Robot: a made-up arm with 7 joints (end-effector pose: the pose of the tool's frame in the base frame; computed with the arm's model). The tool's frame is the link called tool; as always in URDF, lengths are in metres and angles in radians. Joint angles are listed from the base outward.
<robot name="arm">
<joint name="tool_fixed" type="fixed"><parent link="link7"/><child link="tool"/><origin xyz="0 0 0" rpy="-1.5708 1.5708 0"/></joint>
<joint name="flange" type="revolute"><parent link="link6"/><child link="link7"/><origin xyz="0 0 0" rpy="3.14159 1.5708 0"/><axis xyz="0 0 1"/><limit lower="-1.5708" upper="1.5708"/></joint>
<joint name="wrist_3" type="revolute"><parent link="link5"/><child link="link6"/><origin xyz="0 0 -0.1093" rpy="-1.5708 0 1.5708"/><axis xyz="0 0 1"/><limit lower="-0.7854" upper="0.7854"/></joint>
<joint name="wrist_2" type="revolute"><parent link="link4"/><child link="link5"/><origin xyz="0.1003 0 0" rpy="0 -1.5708 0"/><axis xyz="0 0 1"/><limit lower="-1.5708" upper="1.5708"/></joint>
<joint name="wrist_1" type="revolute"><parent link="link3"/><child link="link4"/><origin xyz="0 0 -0.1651" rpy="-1.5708 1.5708 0"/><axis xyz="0 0 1"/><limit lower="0" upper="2.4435"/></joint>
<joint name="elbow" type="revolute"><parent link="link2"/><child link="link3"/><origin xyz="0 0.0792 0" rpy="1.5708 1.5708 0"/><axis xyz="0 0 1"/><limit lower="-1.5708" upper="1.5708"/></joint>
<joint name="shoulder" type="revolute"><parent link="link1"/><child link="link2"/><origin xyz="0 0 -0.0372" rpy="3.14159 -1.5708 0"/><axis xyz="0 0 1"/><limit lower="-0.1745" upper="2"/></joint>
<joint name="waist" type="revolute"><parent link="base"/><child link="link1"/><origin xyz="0 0.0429 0" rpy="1.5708 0 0"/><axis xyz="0 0 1"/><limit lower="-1.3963" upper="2"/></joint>
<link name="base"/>
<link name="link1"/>
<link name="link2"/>
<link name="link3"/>
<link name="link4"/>
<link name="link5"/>
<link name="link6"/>
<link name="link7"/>
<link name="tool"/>
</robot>
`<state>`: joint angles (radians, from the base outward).
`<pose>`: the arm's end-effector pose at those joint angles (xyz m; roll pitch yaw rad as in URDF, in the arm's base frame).
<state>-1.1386 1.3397 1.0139 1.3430 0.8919 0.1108 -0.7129</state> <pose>0.1378 0.4037 -0.0553 1.8847 -0.9036 -0.7583</pose>
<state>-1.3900 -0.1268 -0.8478 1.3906 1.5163 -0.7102 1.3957</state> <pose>-0.2313 -0.1089 -0.1810 -1.4997 0.1404 1.5113</pose>
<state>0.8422 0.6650 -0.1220 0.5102 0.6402 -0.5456 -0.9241</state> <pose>0.3242 0.3339 -0.1531 -1.9482 -1.1323 -2.8546</pose>
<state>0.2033 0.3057 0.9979 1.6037 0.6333 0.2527 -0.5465</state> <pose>0.1462 0.3194 -0.1469 -1.3567 -0.9453 2.7218</pose>
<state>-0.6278 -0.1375 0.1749 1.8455 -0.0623 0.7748 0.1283</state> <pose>0.0489 0.0892 -0.2709 -0.0721 -0.4289 0.1762</pose>
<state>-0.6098 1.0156 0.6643 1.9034 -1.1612 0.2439 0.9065</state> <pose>0.1342 0.2939 -0.0802 1.0224 0.6596 -1.1269</pose>
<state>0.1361 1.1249 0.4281 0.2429 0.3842 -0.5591 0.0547</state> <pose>0.0691 0.4931 -0.1664 1.8840 -1.0264 -0.8723</pose>
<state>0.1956 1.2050 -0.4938 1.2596 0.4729 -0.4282 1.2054</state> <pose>0.2110 0.3343 -0.1607 0.2753 -0.8129 -1.6815</pose>
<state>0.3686 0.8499 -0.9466 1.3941 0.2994 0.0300 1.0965</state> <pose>0.2247 0.1808 -0.2470 -0.2827 -0.7922 -1.4205</pose>
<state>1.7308 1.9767 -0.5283 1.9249 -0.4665 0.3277 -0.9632</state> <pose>-0.0041 0.2769 0.1713 -2.3946 0.0933 -0.7578</pose>
